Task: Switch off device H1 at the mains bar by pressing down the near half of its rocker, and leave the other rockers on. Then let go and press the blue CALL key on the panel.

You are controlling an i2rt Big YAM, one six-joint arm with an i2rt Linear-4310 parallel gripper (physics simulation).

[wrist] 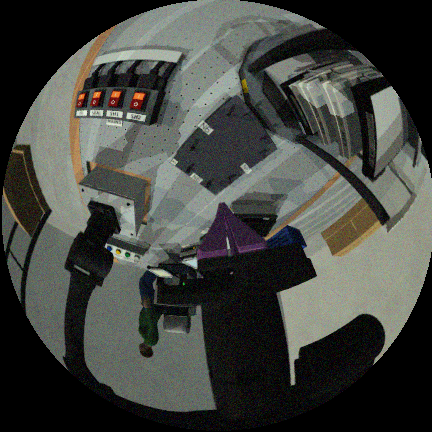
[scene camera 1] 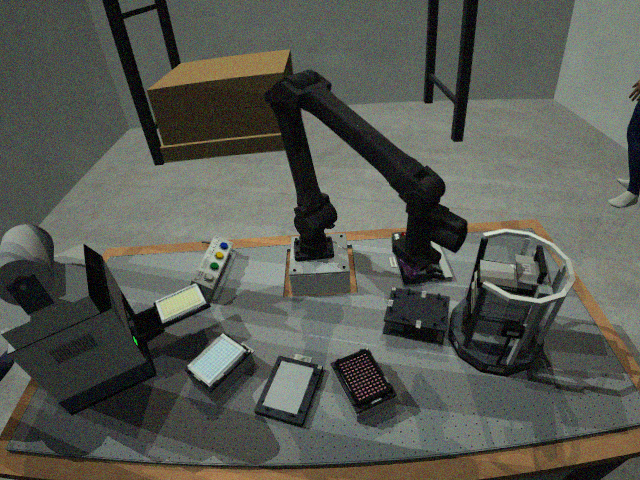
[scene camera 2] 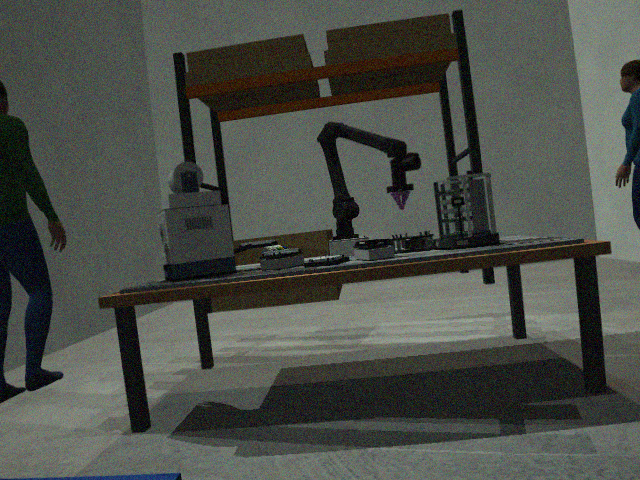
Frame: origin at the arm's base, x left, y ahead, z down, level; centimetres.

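Where they show: gripper, between the fingertips: (wrist: pixel 221 205) (scene camera 1: pixel 412 277) (scene camera 2: pixel 401 209); arm's base, origin of its link: (wrist: pixel 105 216) (scene camera 1: pixel 313 250) (scene camera 2: pixel 345 238).
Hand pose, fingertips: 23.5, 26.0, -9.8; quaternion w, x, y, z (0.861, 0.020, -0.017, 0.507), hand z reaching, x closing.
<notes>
Things, the pixels of their top centre, and the offset from my fingertips, as dx, dy, dz. "spot": a spot on its surface instead.
- mains bar, a spot on its surface: (wrist: pixel 156 106) spot: +6.2, -14.1, +15.0
- leftmost rocker, centre of its top: (wrist: pixel 79 100) +7.7, -32.0, +12.2
- blue CALL key, centre of its top: (scene camera 1: pixel 223 243) (wrist: pixel 108 249) -53.6, -34.8, +10.0
- panel, centre of its top: (scene camera 1: pixel 208 256) (scene camera 2: pixel 274 245) (wrist: pixel 121 257) -57.2, -27.9, +9.1
- black tray-like box, centre of its top: (wrist: pixel 224 155) (scene camera 1: pixel 418 304) (scene camera 2: pixel 410 232) +2.5, +0.3, +9.9
- clear round enclosure, centre of its top: (scene camera 1: pixel 523 256) (scene camera 2: pixel 458 173) +22.4, +9.0, -11.4
- pink-welled plate, centre of its top: (scene camera 1: pixel 362 375) (wrist: pixel 252 229) (scene camera 2: pixel 372 240) -15.3, +18.7, +10.5
- framed pad, centre of its top: (scene camera 1: pixel 288 386) (scene camera 2: pixel 326 257) -32.8, +17.0, +15.0
- pale-blue plate, centre of its top: (scene camera 1: pixel 215 357) (scene camera 2: pixel 281 250) (wrist: pixel 195 264) -50.3, +9.8, +10.5
- grey machine, centre of its top: (scene camera 1: pixel 17 240) (scene camera 2: pixel 186 164) (wrist: pixel 175 332) -84.9, +5.6, -28.1
The mains bar (wrist: pixel 156 106) stands at the back right of the table, in the wrist view's upper left; the arm partly hides it in scene camera 1. Its rockers have lit orange upper halves and look alike. The leftmost rocker (wrist: pixel 81 100) has a small blurred label, apparently H1; the others read SEAL, SH1 and SH2. My gripper (scene camera 1: pixel 415 271) (scene camera 2: pixel 401 206) (wrist: pixel 221 205) is shut and empty, purple fingertips pointing down, in the air above the table near the bar, touching nothing. The blue CALL key (scene camera 1: pixel 223 245) (wrist: pixel 109 248) is at the far end of the panel (scene camera 1: pixel 210 272) at back left.
A black tray-like box (scene camera 1: pixel 416 310) (wrist: pixel 225 145) stands in front of the bar. A clear round enclosure (scene camera 1: pixel 566 268) (scene camera 2: pixel 488 206) is to its right. Along the front lie a pink-welled plate (scene camera 1: pixel 363 378), a framed pad (scene camera 1: pixel 290 386) and a pale-blue plate (scene camera 1: pixel 218 360). A grey machine (scene camera 1: pixel 82 346) stands left.
</notes>
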